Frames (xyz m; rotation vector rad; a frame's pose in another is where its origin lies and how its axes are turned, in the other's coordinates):
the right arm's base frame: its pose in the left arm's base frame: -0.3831 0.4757 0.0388 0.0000 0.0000 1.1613
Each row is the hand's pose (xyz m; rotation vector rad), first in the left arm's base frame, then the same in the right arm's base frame.
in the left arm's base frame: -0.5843 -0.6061 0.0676 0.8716 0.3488 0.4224
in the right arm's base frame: -1.0725 -0.2462 0.0288 0.9306 -0.1886 -0.6527
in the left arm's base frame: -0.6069 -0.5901 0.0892 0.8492 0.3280 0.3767
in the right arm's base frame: -1.0668 -0.2190 0.0504 0.9044 -0.1947 -0.7032
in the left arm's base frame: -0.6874 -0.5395 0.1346 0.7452 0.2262 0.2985
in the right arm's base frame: -1.0524 -0.1251 0.0958 0.7660 -0.2252 -0.8029
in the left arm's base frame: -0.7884 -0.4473 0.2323 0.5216 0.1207 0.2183
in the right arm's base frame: -1.0081 0.0043 0.1935 0.5198 -0.1916 -0.9146
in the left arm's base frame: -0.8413 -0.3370 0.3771 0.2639 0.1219 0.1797
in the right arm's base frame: -0.9279 0.0967 0.3383 0.2989 -0.0445 -0.9732
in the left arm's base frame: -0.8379 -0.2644 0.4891 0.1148 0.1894 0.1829
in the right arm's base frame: -0.8600 0.1225 0.4503 0.2078 0.0991 -0.9735
